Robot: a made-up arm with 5 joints.
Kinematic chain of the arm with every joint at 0, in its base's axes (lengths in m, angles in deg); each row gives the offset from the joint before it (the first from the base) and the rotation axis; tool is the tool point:
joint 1: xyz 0 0 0.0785 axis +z
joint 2: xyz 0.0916 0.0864 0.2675 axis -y
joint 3: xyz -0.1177 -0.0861 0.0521 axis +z
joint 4: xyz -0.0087 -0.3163 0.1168 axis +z
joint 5: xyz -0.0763 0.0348 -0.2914 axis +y
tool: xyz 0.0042 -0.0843 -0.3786
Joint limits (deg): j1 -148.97..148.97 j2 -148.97..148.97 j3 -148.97..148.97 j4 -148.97..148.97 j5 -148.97..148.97
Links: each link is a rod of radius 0.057 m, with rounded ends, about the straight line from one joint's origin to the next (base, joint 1, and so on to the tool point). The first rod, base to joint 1, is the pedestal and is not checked.
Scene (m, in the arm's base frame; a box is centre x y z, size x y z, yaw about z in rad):
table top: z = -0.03
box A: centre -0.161 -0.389 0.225 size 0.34 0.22 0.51 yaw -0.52
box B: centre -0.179 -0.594 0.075 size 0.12 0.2 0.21 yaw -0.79
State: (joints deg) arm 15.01 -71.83 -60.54 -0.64 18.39
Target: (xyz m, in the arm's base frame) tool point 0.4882 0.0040 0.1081
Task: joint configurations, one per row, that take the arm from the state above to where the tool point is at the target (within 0.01 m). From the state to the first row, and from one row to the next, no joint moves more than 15 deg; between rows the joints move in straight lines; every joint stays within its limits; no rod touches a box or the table.
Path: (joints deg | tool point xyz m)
1: 29.75 -84.77 -61.20 2.16 15.61 | -0.3744 -0.2377 0.8304
2: 44.50 -97.71 -61.86 4.96 12.83 | -0.2062 -0.2549 0.9348
3: 57.94 -85.79 -53.32 1.49 -0.11 | -0.1022 -0.4574 0.7676
4: 71.39 -73.86 -44.79 -1.97 -13.06 | 0.0938 -0.5415 0.5686
5: 84.83 -61.93 -36.25 -5.43 -26.00 | 0.3073 -0.4741 0.3716
6: 98.27 -50.00 -27.72 -8.90 -38.95 | 0.4576 -0.2718 0.2097
7: 111.71 -38.08 -19.18 -12.36 -51.89 | 0.4882 0.0039 0.1081

